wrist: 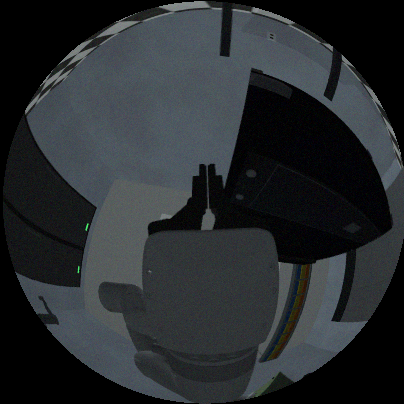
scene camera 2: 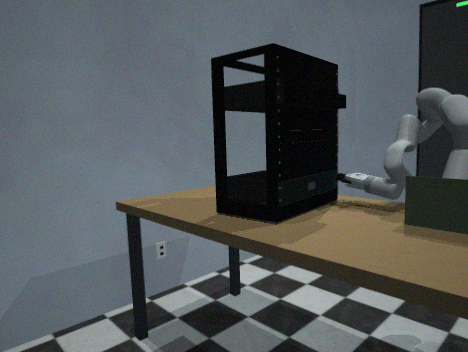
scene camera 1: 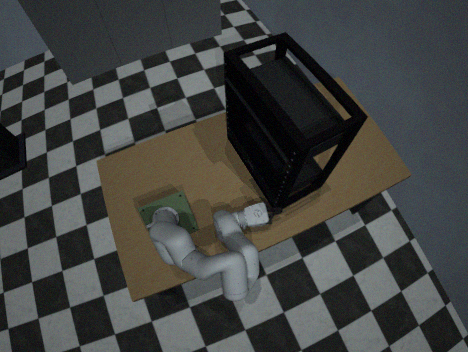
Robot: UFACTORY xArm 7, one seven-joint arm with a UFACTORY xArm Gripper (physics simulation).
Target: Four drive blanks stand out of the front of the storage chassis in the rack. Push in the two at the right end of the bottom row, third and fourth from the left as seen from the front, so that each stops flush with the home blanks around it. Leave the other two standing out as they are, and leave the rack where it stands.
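Pixels of known places: gripper, fingertip midpoint: (wrist: 206, 172) (scene camera 2: 338, 176) (scene camera 1: 282, 209); arm's base at its link origin: (scene camera 2: 452, 198) (scene camera 1: 165, 218).
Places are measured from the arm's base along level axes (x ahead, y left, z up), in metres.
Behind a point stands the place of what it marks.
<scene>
The black rack (scene camera 1: 326, 76) {y 0.060, x 0.759, z 0.524 m} (scene camera 2: 271, 150) {y 0.332, x 0.483, z 0.168 m} (wrist: 300, 135) {y -0.130, x 0.495, z -0.062 m} stands upright on the table. It is very dark, and neither the drive blanks nor the storage chassis can be picked out. A small black block (scene camera 2: 342, 101) {y -0.103, x 0.441, z 0.354 m} stands out past the rack's front edge, high up in scene camera 2; I cannot tell what it is. My gripper (scene camera 1: 278, 212) {y -0.195, x 0.505, z 0.020 m} (scene camera 2: 342, 177) {y -0.195, x 0.505, z 0.020 m} (wrist: 206, 172) {y -0.195, x 0.505, z 0.020 m} is shut and empty. Its fingertips are low down, close to the rack's front edge at the near corner in scene camera 1. Whether they touch it cannot be told. In the wrist view the rack lies right of the fingers.
The wooden table (scene camera 1: 165, 165) {y 0.320, x 0.089, z -0.092 m} (scene camera 2: 350, 235) {y 0.293, x 0.212, z -0.092 m} carries the rack and the green base plate (scene camera 1: 186, 205) {y 0.013, x 0.115, z 0.018 m} under the arm. A green panel (scene camera 2: 435, 202) {y 0.069, x 0.034, z -0.005 m} stands at the right in scene camera 2. A dark cabinet (scene camera 2: 442, 60) (wrist: 45, 215) stands beyond. A multicoloured strip (wrist: 295, 310) shows in the wrist view.
</scene>
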